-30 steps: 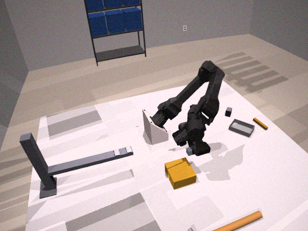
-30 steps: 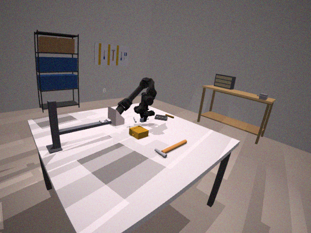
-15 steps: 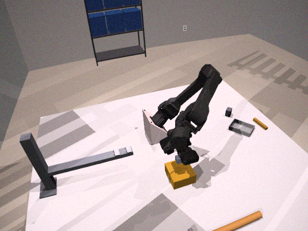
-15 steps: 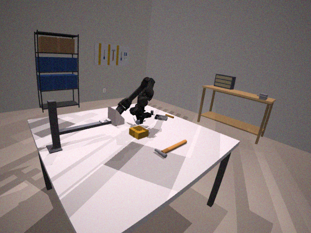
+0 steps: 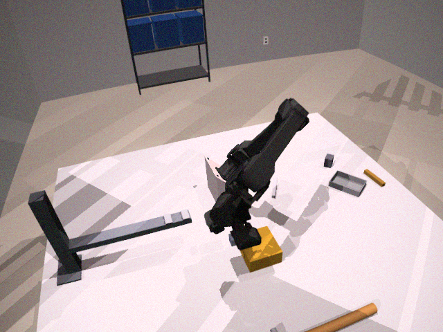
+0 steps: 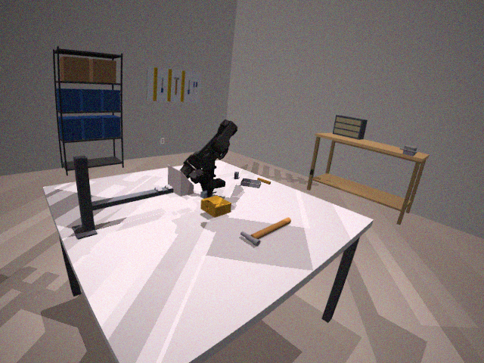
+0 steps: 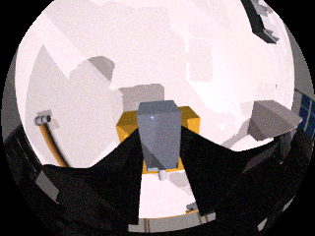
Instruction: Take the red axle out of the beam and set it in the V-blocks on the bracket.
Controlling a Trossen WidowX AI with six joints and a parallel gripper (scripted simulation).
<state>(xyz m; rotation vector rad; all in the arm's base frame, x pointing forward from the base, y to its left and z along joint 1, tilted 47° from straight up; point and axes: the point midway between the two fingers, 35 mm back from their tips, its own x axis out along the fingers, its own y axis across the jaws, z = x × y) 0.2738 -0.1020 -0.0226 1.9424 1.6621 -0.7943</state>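
The yellow beam lies 1 cm ahead of my gripper tip, 6 cm to the left of it and 7 cm below it. Also, from my gripper tip: grey tray: 11 cm behind, 51 cm to the left, 8 cm below; then dark cube: 25 cm behind, 54 cm to the left, 7 cm below; then grey block: 2 cm to the left, 1 cm above.
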